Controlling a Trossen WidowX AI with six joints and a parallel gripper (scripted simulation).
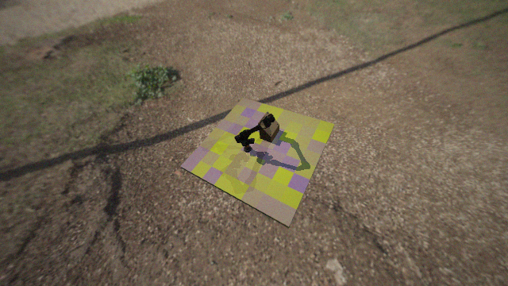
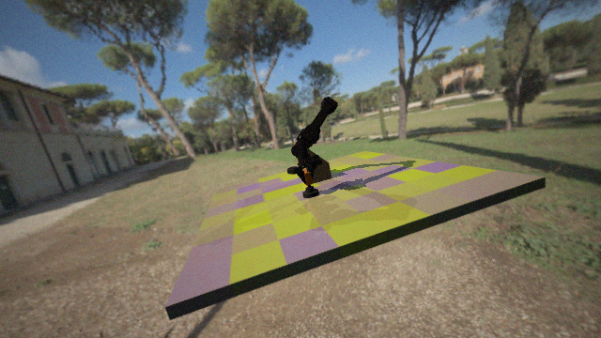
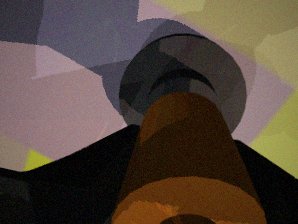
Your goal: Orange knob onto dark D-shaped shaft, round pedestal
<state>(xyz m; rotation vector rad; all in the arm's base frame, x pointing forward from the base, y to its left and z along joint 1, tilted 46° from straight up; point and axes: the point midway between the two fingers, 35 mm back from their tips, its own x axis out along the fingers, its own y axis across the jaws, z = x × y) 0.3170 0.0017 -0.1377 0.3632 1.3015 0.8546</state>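
My gripper tip is 2 cm below the orange knob. Round my gripper tip: pedestal (4 cm below).
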